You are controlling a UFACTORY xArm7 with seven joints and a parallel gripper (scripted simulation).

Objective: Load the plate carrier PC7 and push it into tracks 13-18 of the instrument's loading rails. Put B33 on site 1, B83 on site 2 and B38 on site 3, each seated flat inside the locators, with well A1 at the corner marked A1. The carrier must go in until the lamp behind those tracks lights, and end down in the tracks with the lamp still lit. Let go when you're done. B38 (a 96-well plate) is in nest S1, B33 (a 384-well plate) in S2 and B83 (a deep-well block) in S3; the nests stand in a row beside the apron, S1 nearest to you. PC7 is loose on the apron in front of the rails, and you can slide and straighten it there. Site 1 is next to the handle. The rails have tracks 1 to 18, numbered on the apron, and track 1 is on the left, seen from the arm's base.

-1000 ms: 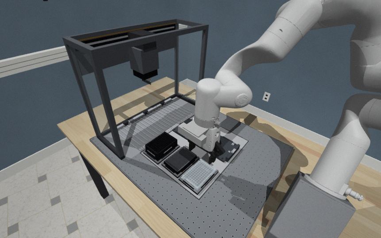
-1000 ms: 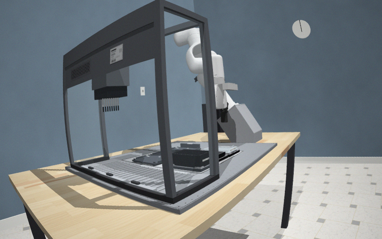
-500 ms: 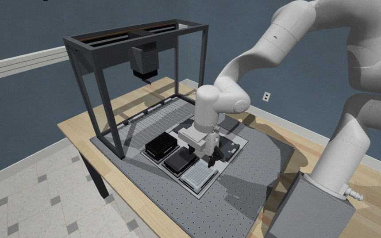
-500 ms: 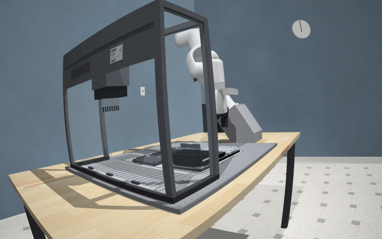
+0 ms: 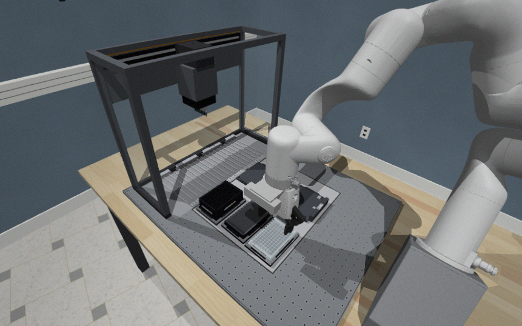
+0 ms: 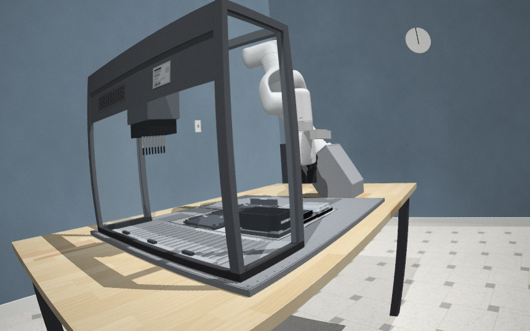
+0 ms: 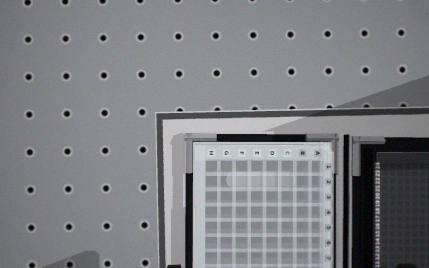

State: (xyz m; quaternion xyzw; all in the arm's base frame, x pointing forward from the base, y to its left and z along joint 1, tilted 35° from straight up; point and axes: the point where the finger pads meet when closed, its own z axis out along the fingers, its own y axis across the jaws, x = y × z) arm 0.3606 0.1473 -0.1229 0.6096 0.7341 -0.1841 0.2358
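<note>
Now: the 96-well plate B38 8 cm below my hand. The rest, counted from my hand: nest S1 (9 cm below); then nest S3 (21 cm ahead, 4 cm to the left, 9 cm below); then white corner mark (7 cm ahead, 6 cm to the right, 9 cm below).
</note>
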